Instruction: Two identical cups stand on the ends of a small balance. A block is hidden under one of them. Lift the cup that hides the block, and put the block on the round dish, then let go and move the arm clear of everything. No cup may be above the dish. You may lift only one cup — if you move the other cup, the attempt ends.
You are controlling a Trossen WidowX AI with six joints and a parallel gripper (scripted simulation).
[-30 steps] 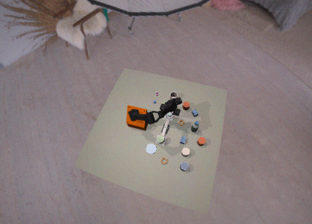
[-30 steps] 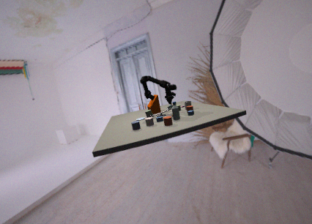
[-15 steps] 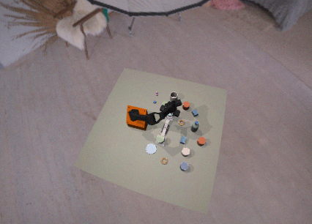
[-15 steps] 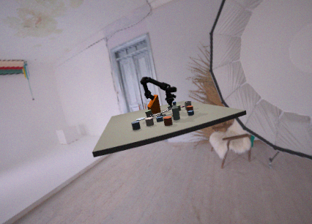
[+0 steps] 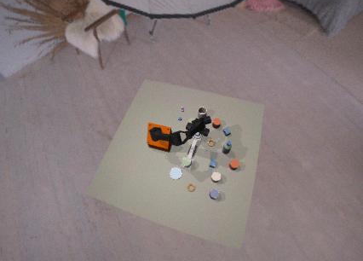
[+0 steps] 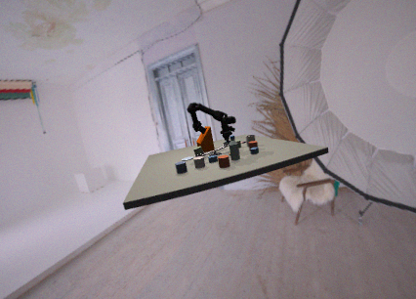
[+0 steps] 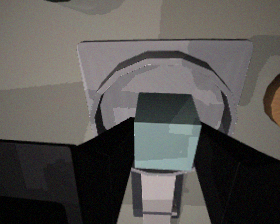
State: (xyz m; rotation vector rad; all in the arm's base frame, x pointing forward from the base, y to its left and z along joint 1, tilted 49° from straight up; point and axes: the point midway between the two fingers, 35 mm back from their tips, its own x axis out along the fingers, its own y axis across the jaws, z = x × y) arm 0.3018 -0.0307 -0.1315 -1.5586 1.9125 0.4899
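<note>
Right now my gripper tip is 350 mm to the left of the round dish, 130 mm past it and 80 mm above it. From my gripper tip the other things lie so: balance beam 120 mm to the right, 40 mm below, 20 mm behind; then balance 120 mm to the right, 60 mm below, 20 mm behind; then green bottle 260 mm ahead, 80 mm to the right, 30 mm above.
</note>
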